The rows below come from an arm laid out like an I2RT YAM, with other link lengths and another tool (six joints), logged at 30 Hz.
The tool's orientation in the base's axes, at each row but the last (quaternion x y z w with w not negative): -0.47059, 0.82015, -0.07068, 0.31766; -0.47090, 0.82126, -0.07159, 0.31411; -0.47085, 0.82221, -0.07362, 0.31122; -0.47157, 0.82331, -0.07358, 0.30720; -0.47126, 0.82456, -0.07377, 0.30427
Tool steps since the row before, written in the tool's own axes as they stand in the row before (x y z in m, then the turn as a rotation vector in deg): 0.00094, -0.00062, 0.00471, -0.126, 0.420, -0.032; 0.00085, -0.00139, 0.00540, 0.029, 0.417, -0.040; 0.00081, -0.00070, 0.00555, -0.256, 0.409, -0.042; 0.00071, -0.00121, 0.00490, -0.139, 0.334, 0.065; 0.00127, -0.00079, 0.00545, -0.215, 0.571, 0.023
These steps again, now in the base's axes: 0.00288, -0.00024, -0.00388, -0.279, 0.327, -0.092; 0.00386, -0.00049, -0.00409, -0.338, 0.197, -0.154; 0.00344, -0.00009, -0.00448, -0.229, 0.426, -0.023; 0.00344, -0.00042, -0.00373, -0.156, 0.307, -0.129; 0.00322, -0.00057, -0.00461, -0.325, 0.492, -0.159
